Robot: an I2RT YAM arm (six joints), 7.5 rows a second.
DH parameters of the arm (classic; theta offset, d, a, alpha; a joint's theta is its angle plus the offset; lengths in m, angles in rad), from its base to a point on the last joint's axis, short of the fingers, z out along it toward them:
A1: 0 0.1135 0.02 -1.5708
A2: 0 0 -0.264 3.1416
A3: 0.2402 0 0.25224 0
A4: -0.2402 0 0.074 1.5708
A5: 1.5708 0 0 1.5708
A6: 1.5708 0.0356 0 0
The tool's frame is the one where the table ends.
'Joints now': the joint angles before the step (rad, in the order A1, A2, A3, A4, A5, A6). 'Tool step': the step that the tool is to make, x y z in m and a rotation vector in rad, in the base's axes. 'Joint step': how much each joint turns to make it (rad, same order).
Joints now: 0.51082 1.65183 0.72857 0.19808 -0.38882 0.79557
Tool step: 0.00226 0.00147 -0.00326 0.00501 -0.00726 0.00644
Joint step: 0.00000 0.01930 0.00163 0.02495 -0.00538 -0.00393
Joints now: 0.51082 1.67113 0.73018 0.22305 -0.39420 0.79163
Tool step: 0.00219 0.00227 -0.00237 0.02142 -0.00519 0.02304
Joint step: -0.00002 0.01939 0.00278 0.03040 -0.02801 -0.00306
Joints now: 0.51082 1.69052 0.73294 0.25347 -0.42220 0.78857
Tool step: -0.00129 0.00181 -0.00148 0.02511 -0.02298 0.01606
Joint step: 0.00535 0.00569 -0.01635 0.05502 -0.01500 0.00152
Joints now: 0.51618 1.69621 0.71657 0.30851 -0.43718 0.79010
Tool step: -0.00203 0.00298 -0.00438 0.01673 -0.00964 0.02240
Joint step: 0.00954 0.01541 -0.01384 0.04582 -0.01611 -0.00028
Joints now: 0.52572 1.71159 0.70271 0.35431 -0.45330 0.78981
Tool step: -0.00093 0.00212 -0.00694 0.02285 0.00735 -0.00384
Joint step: 0.00655 0.02609 -0.01566 0.05919 -0.00581 0.02782
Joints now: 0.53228 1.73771 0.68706 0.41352 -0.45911 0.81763
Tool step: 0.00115 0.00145 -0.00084 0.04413 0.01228 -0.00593
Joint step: 0.00000 0.01322 -0.00520 0.05025 -0.02094 0.04423
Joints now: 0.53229 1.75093 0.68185 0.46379 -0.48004 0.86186
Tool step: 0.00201 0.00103 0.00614 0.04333 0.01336 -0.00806
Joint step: -0.00230 -0.00898 0.00710 0.01562 -0.01975 0.04520
